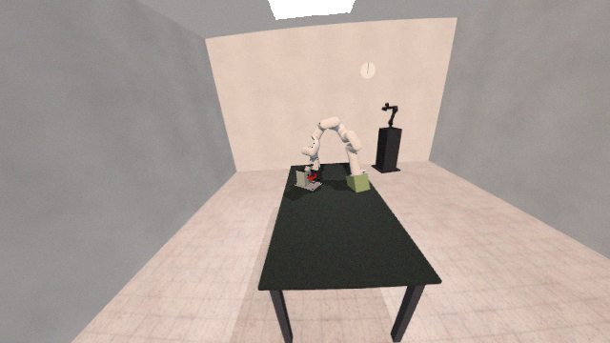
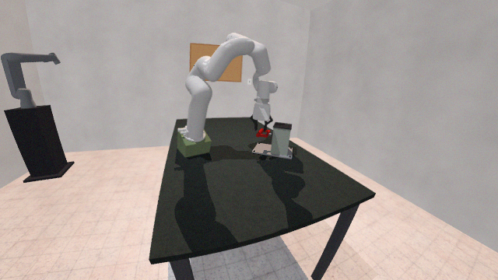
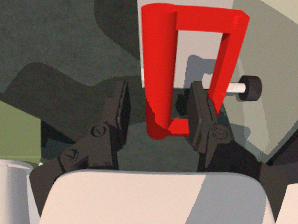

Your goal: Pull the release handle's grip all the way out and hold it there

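Now: the light baseplate 130 mm below my hand, 70 mm to the right of it and 70 mm ahead of it.
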